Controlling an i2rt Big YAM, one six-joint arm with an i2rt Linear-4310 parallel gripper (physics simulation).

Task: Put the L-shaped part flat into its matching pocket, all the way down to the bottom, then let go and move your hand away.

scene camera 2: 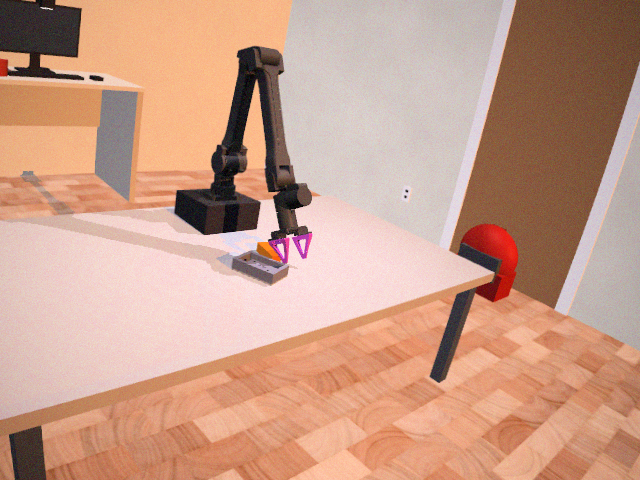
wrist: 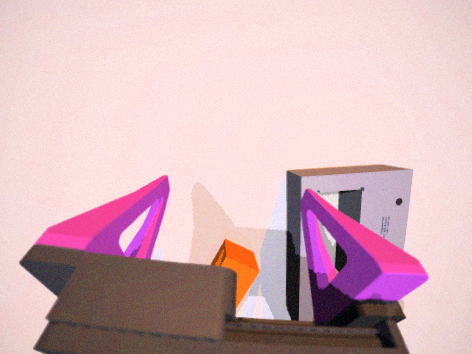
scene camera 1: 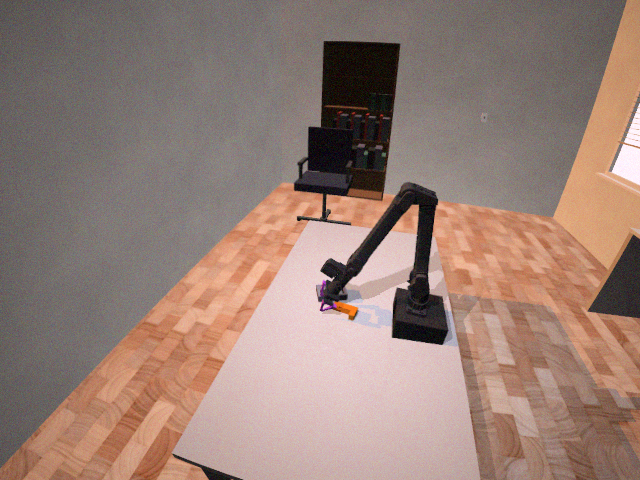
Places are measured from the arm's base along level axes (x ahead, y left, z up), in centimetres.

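Pixels of known places: gripper, fingertip midpoint: (scene camera 2: pixel 295 261) (wrist: pixel 236 188) (scene camera 1: pixel 321 303); arm's base, link origin: (scene camera 2: pixel 222 197) (scene camera 1: pixel 415 306).
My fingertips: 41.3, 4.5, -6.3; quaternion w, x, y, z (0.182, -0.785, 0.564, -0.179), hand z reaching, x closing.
For each thing: its top centre in the pictures, then the offset to it from my fingertips, as dx, dy, dz. Level surfaces: height alone.
- orange L-shaped part, top centre: (wrist: pixel 194 310) (scene camera 2: pixel 273 248) (scene camera 1: pixel 344 308) -10.8, -0.9, -0.5
- grey block, top centre: (wrist: pixel 354 259) (scene camera 2: pixel 261 261) (scene camera 1: pixel 331 289) -1.8, -11.0, +0.2
- white table, surface height: dz -3.5
The orange L-shaped part (scene camera 1: pixel 347 309) (scene camera 2: pixel 264 249) (wrist: pixel 243 272) lies on the table beside the grey pocket block, outside its pocket. In the wrist view its end shows low between the fingers, and the rest is hidden behind the gripper body. The grey block (scene camera 1: pixel 318 295) (scene camera 2: pixel 252 271) (wrist: pixel 381 205) has a recessed pocket in its top; one finger covers part of it in the wrist view. My gripper (scene camera 1: pixel 322 296) (scene camera 2: pixel 294 259) (wrist: pixel 236 188) is open, with magenta fingers wide apart and nothing held. It points down, low over the table by the part and the block.
The white table (scene camera 1: pixel 330 392) (scene camera 2: pixel 155 320) carries the black arm base (scene camera 1: pixel 419 322) (scene camera 2: pixel 217 211) on the side of the orange part away from the block. A black chair (scene camera 1: pixel 324 181) stands beyond the table's far end. A red object (scene camera 2: pixel 491 248) stands past a table corner.
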